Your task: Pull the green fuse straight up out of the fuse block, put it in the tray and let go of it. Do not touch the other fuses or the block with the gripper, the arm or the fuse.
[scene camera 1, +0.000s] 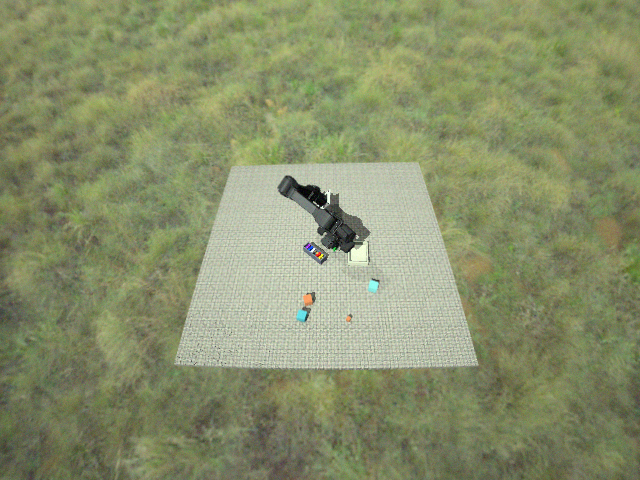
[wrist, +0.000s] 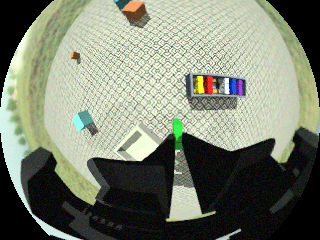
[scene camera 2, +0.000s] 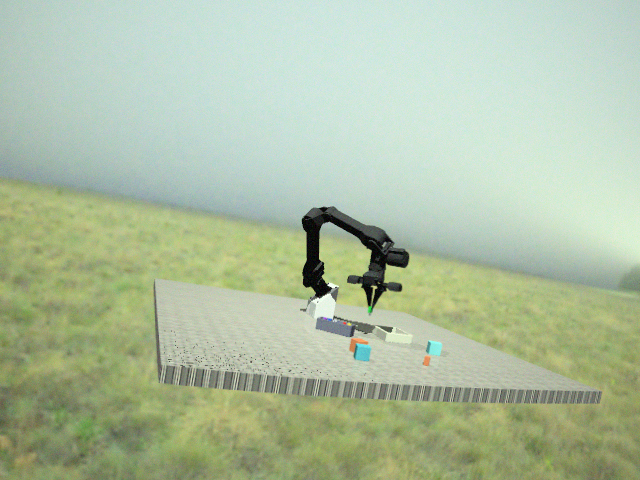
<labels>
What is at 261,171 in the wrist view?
My gripper.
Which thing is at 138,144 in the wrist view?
A cream tray.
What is my gripper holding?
A green fuse.
</labels>
